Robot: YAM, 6 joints.
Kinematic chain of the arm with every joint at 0, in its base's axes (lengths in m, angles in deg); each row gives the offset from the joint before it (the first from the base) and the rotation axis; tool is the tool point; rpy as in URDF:
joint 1: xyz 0 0 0.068 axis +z
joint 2: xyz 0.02 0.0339 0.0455 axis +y
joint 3: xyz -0.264 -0.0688 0 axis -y
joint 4: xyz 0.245 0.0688 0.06 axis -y
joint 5: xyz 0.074 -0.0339 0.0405 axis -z
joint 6: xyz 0.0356 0 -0.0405 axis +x
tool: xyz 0 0 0 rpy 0 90 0
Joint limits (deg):
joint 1: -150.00..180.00
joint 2: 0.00..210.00
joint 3: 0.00..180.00
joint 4: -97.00..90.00
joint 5: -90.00..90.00
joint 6: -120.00..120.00
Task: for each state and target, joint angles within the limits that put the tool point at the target. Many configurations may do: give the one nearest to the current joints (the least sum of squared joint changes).
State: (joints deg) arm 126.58 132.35 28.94 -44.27 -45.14 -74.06
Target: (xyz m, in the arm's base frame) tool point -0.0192 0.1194 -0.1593
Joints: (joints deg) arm 90.16 174.58 53.20 -25.23 -32.01 -74.06
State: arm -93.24 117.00 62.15 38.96 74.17 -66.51
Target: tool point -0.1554 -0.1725 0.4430
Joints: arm -123.31 67.32 61.63 45.02 80.92 -66.51
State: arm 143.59 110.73 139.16 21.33 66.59 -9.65
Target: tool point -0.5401 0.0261 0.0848
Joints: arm 180.00 145.69 102.31 10.80 47.15 -9.65
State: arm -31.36 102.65 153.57 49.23 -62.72 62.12
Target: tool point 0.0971 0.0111 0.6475
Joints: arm -13.63 112.86 179.14 84.11 -71.00 62.12
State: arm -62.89 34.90 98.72 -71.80 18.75 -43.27
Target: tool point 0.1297 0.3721 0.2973
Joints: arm -110.70 0.00 140.73 -96.69 16.60 -43.27
